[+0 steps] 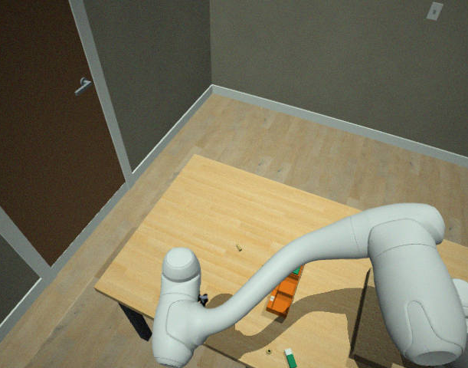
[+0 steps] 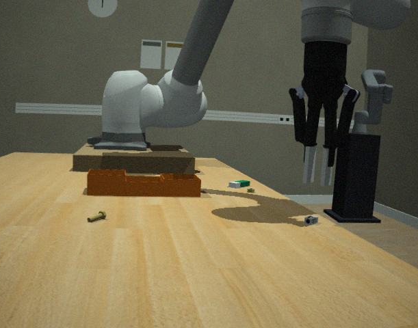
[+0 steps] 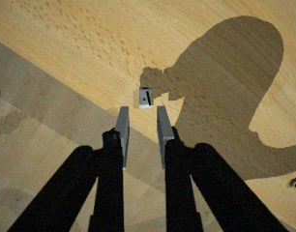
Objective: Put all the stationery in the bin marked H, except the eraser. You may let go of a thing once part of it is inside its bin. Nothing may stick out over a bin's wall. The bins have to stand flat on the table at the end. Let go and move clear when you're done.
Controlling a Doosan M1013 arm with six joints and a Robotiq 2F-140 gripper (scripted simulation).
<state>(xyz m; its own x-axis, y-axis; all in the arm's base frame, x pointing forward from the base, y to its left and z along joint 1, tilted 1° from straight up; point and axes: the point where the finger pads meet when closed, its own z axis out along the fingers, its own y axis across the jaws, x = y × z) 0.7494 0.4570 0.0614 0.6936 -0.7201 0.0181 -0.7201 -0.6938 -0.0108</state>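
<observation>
The white sharpener lies 1 cm to the right of my hand and 10 cm below it. The rest, counted from my hand: white eraser (36 cm behind, 9 cm to the right, 10 cm below); brass bolt (3 cm ahead, 38 cm to the right, 10 cm below); small nut (29 cm behind, 7 cm to the right, 10 cm below).
</observation>
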